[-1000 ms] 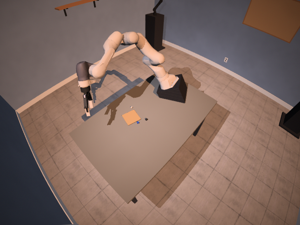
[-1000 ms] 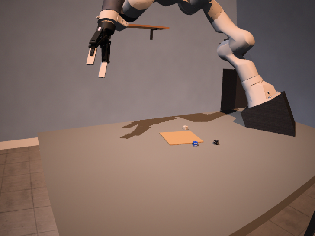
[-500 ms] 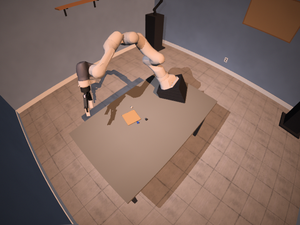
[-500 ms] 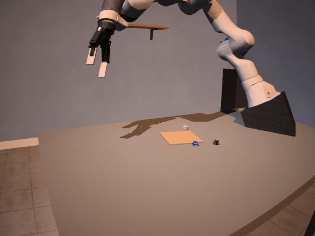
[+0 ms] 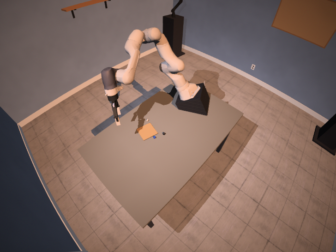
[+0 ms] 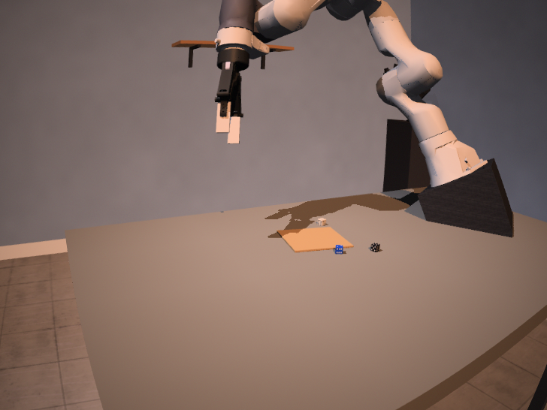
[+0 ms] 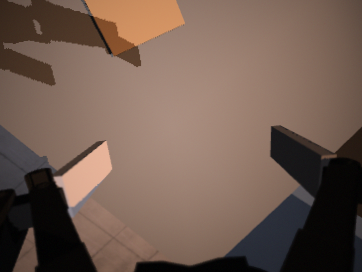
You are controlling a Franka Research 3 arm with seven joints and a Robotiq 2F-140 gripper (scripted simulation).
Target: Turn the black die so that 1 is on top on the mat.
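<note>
The white die lies 26 cm behind my hand, 23 cm below it and 1 cm to the left of it. Also, from my hand: black die: 26 cm behind, 23 cm below, 22 cm to the left; then orange mat: 24 cm below, 18 cm behind, 10 cm to the left; then blue die: 23 cm below, 19 cm to the left, 18 cm behind.
</note>
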